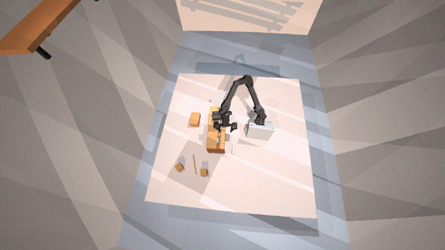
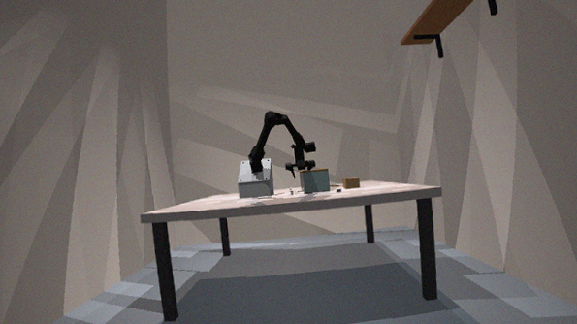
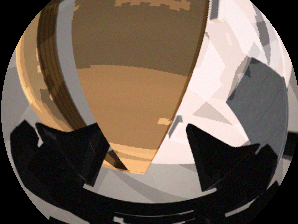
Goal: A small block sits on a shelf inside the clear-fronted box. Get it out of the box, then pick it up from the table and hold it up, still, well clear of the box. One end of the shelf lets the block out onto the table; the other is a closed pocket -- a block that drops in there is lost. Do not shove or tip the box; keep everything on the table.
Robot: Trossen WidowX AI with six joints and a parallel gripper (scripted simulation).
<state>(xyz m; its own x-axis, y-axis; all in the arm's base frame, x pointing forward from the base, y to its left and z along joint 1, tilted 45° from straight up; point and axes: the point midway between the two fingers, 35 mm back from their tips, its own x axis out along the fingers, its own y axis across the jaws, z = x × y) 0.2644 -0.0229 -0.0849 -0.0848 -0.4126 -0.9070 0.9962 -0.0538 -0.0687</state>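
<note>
The box lies 3 cm ahead of my gripper tip, 4 cm to the right of it and 3 cm below it. Also, from my gripper tip: thin stick (24 cm ahead, 27 cm to the left, 8 cm below).
</note>
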